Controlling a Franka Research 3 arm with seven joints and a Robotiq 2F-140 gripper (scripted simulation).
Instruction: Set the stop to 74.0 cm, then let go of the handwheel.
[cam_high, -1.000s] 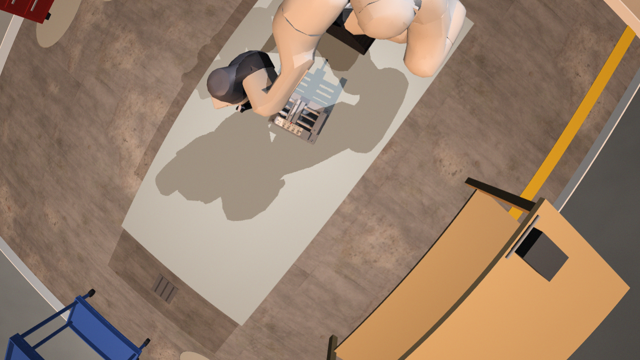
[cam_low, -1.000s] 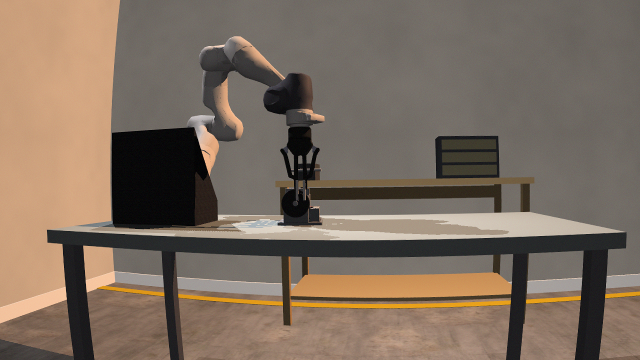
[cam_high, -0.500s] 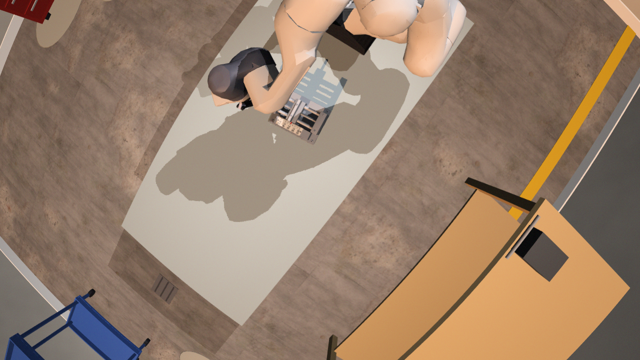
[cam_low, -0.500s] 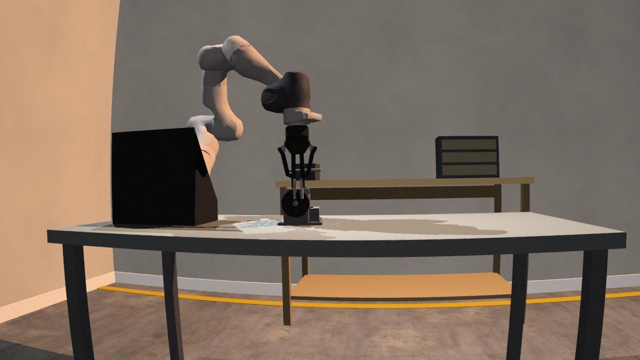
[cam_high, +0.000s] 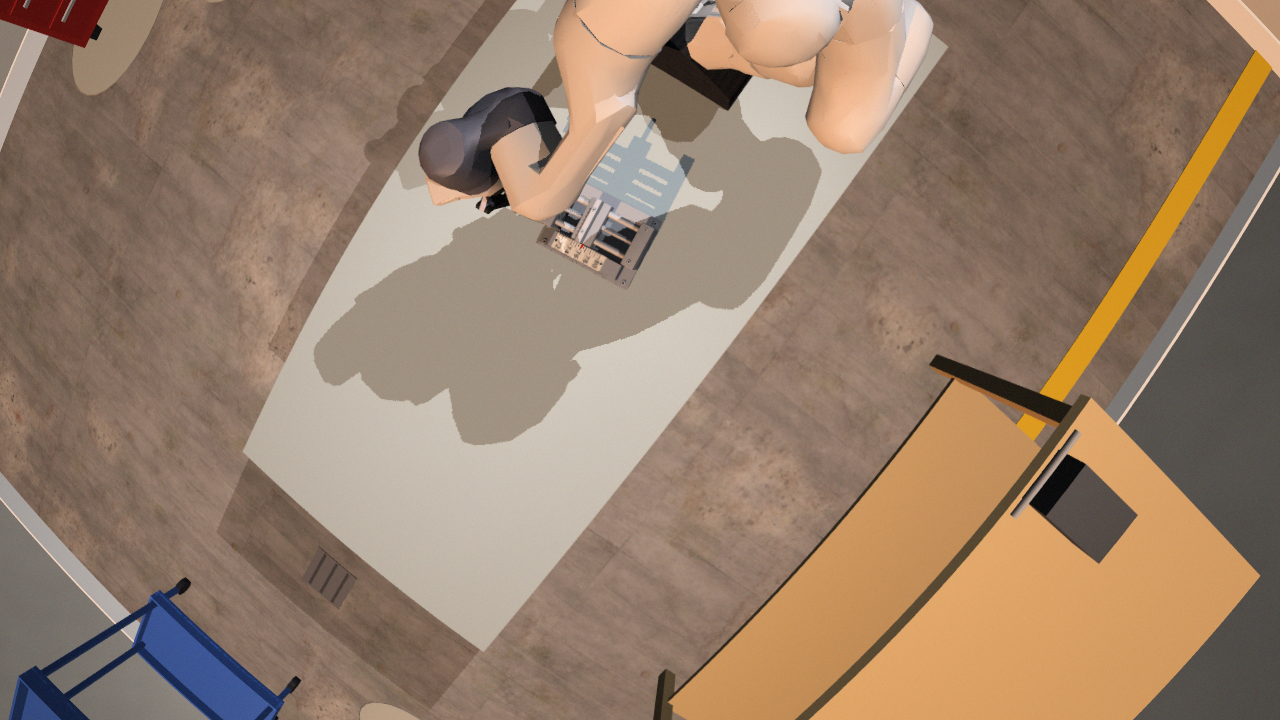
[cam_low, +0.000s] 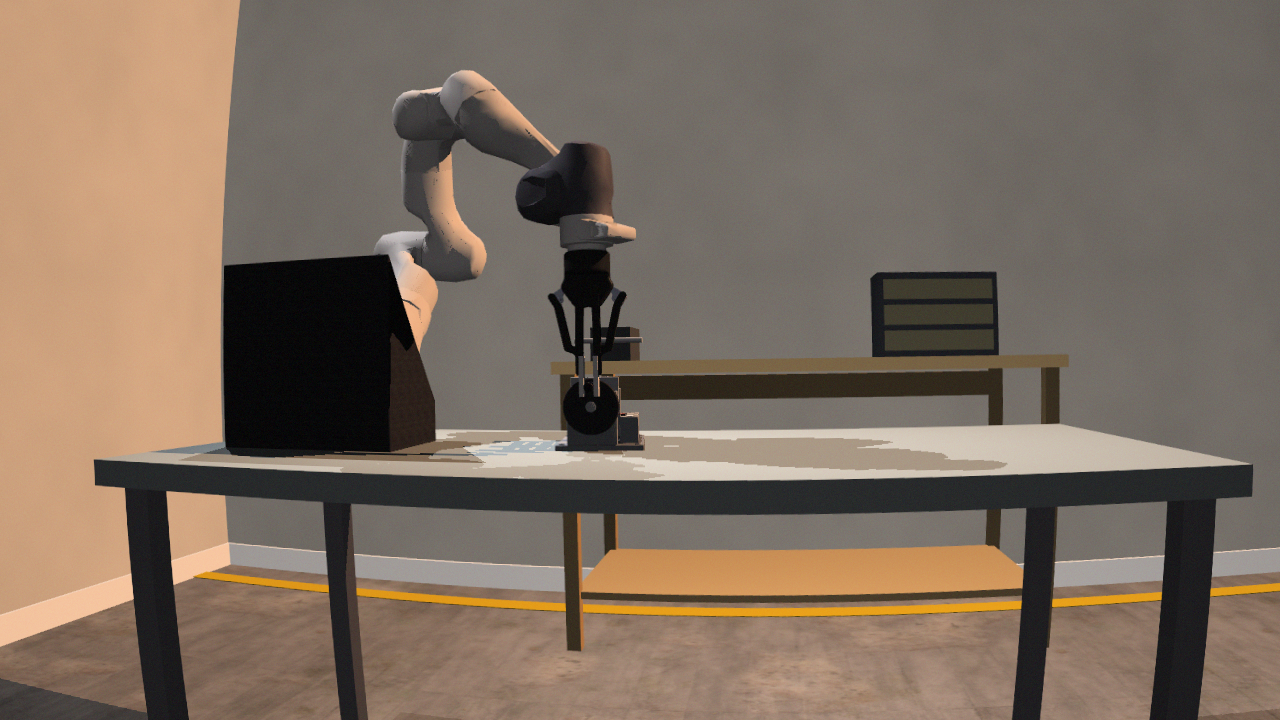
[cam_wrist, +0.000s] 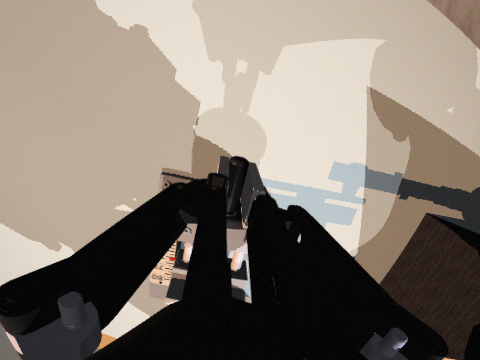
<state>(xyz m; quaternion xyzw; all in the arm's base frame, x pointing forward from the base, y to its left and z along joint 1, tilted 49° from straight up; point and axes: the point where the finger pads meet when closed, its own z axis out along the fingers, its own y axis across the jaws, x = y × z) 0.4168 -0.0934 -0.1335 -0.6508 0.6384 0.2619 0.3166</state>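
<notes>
The black handwheel lies 2 cm to the left of my hand and 3 cm below it.
</notes>
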